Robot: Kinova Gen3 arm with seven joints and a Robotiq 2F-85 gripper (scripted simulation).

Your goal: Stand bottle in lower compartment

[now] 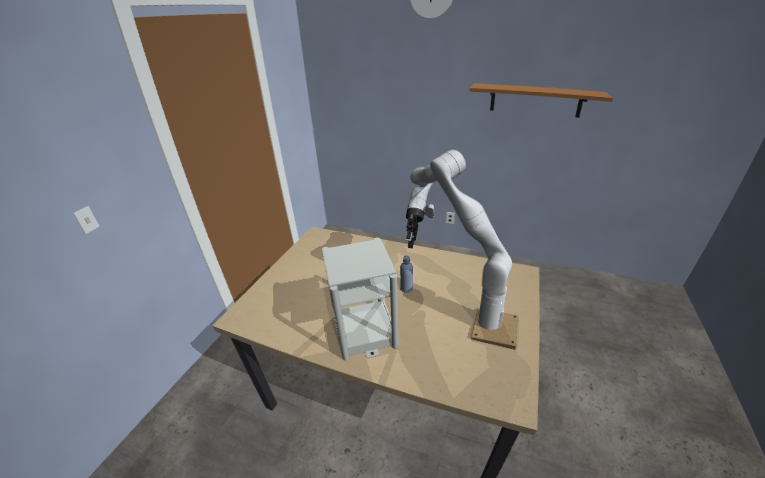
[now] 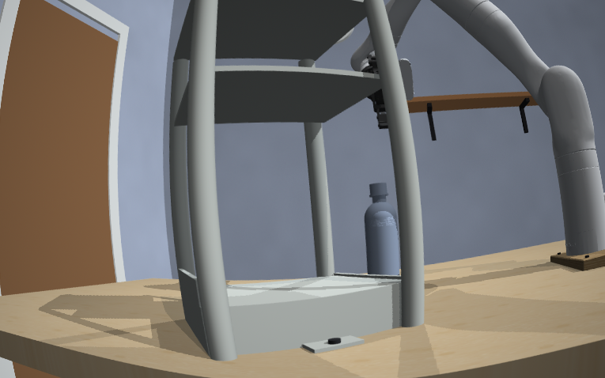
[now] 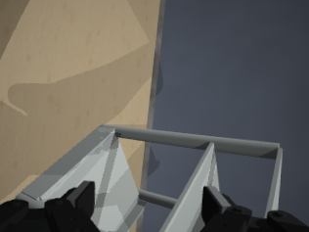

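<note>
The blue-grey bottle is 200 mm below my hand, 70 mm to the right of it and 30 mm ahead of it. The rest, counted from my hand: grey shelving unit: 230 mm to the left, 140 mm ahead, 130 mm below.
</note>
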